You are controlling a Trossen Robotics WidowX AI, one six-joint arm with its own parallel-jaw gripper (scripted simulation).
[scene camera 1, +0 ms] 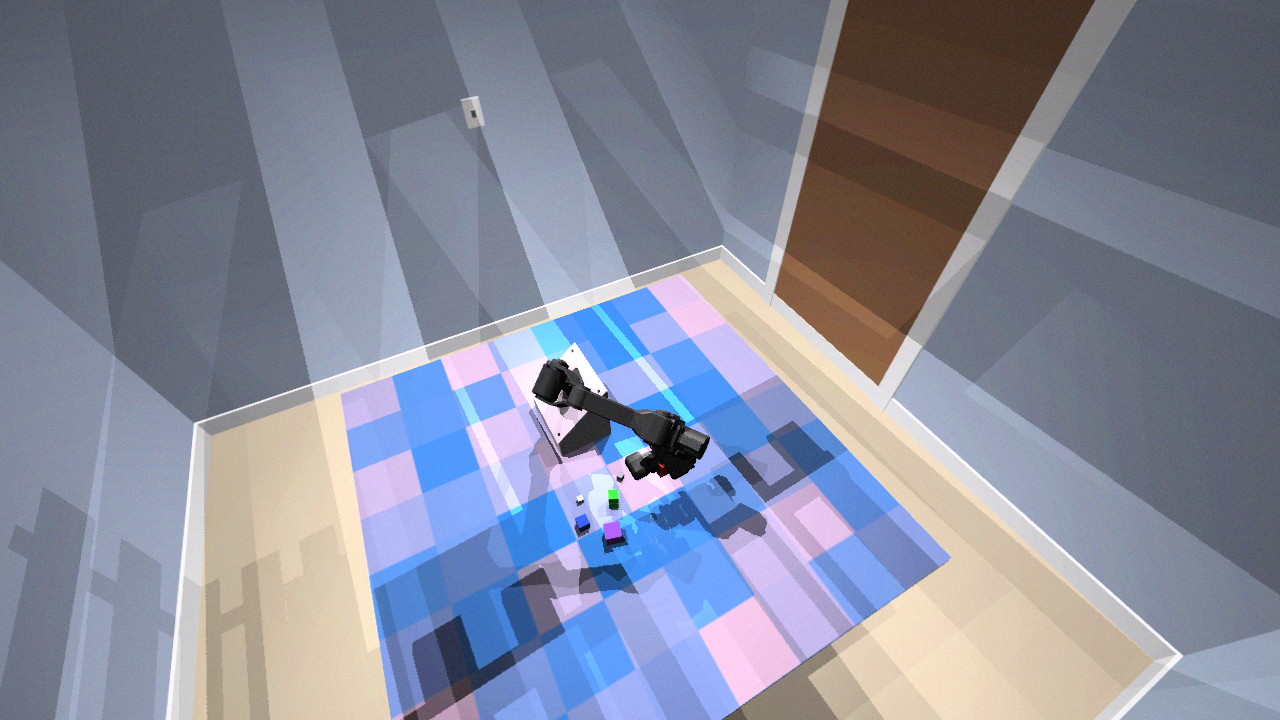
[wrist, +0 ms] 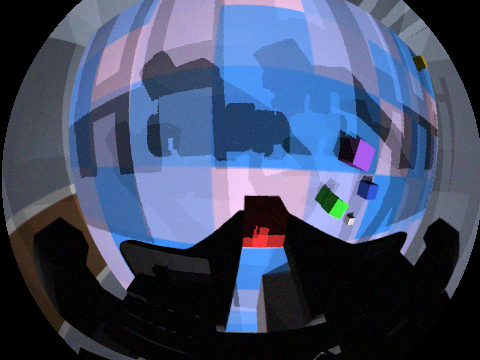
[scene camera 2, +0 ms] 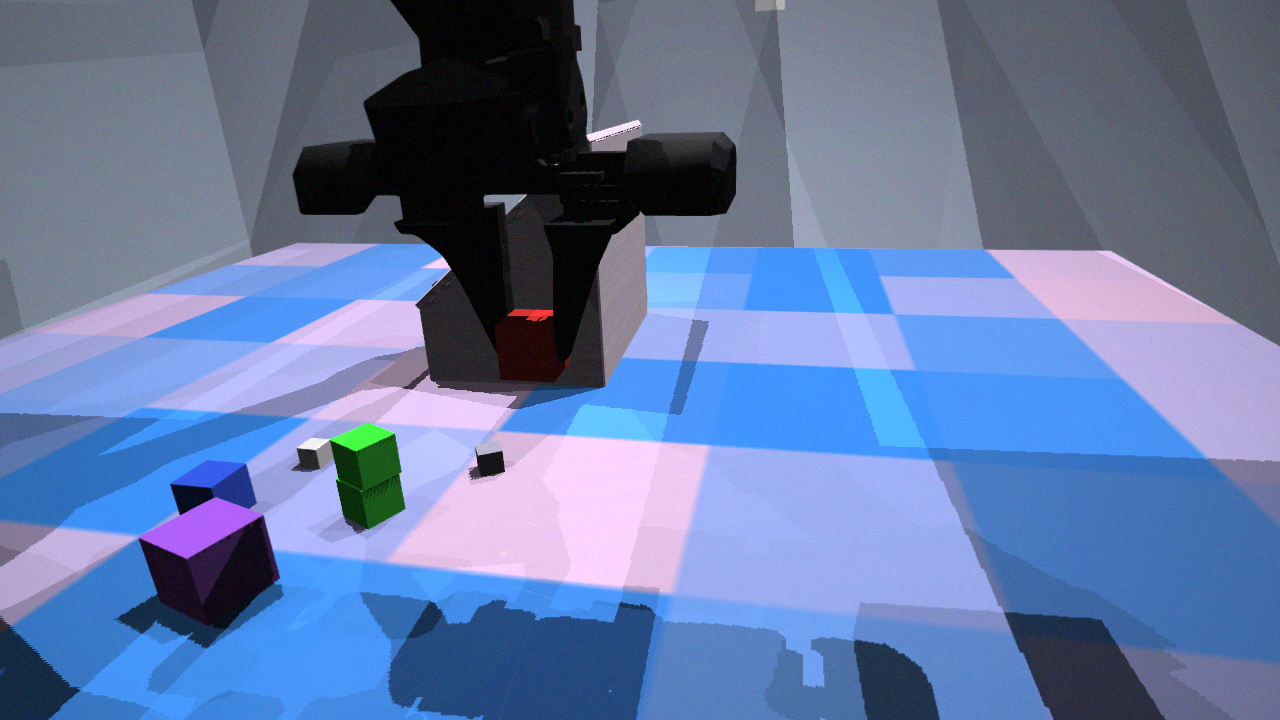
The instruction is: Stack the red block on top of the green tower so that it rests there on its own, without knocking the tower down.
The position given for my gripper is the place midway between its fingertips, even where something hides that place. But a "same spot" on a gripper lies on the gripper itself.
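Scene:
I can see my gripper in scene camera 1 (662,470), and it is visible in the wrist view and in scene camera 2 as well. On my gripper, (scene camera 2: 471,235) and (wrist: 333,267) are the same spot.

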